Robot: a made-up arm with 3 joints. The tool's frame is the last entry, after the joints.
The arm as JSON. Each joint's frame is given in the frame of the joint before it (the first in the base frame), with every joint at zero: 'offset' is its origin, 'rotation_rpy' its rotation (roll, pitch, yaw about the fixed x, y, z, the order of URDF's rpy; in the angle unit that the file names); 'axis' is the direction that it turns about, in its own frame. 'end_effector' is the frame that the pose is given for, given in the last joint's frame.
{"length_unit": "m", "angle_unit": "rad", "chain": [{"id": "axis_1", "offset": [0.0, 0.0, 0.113], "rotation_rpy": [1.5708, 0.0, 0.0], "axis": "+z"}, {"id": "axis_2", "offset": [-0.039, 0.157, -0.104], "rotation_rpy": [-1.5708, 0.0, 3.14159], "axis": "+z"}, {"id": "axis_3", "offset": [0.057, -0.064, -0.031], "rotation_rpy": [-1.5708, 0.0, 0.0], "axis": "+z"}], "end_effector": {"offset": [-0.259, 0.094, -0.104], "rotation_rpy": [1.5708, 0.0, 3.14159]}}
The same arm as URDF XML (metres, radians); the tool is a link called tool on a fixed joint. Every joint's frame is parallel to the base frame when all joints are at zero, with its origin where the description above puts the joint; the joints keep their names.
<robot name="arm">
  <joint name="axis_1" type="continuous">
    <parent link="base"/>
    <child link="link1"/>
    <origin xyz="0 0 0.113" rpy="0 0 0"/>
    <axis xyz="0 -1 0"/>
  </joint>
  <joint name="axis_2" type="continuous">
    <parent link="link1"/>
    <child link="link2"/>
    <origin xyz="-0.039 0.104 0.157" rpy="0 0 0"/>
    <axis xyz="0 0 -1"/>
  </joint>
  <joint name="axis_3" type="continuous">
    <parent link="link2"/>
    <child link="link3"/>
    <origin xyz="-0.057 -0.064 0.031" rpy="0 0 0"/>
    <axis xyz="0 1 0"/>
  </joint>
  <joint name="tool_fixed" type="fixed">
    <parent link="link3"/>
    <child link="tool"/>
    <origin xyz="0.259 -0.104 0.094" rpy="0 0 0"/>
  </joint>
  <link name="base"/>
  <link name="link1"/>
  <link name="link2"/>
  <link name="link3"/>
  <link name="tool"/>
</robot>

